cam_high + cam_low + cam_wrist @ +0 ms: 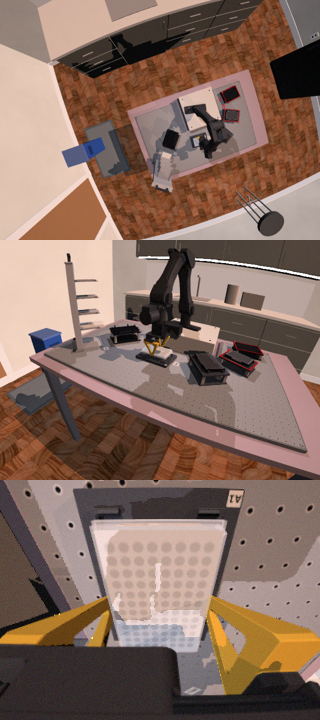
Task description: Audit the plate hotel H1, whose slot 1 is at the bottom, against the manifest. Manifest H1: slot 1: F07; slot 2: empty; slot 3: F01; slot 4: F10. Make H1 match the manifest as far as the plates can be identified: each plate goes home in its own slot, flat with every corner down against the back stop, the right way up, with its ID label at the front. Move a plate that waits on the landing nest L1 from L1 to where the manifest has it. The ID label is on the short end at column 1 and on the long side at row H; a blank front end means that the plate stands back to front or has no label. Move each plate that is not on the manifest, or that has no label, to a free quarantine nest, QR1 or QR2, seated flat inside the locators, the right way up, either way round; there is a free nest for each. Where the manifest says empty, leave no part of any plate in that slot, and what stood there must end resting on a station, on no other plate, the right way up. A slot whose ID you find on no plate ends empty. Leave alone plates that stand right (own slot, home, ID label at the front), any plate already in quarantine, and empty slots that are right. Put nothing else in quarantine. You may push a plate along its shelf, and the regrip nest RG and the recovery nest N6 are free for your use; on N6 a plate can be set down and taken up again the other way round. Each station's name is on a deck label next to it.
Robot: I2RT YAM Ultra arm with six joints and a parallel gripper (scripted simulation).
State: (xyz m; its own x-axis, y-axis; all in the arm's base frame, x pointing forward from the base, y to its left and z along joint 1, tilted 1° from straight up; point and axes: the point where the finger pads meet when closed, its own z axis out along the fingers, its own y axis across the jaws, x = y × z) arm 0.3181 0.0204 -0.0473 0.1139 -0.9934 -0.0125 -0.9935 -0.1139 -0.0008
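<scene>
The N6 label is 1 cm behind my hand, 11 cm to the left of it and 4 cm below it. The rest, counted from my hand: L1 deck label (11 cm behind, 17 cm to the left, 4 cm below); then H1 deck label (10 cm ahead, 26 cm to the right, 4 cm below); then dark plate (20 cm behind, 35 cm to the left, 1 cm above).
</scene>
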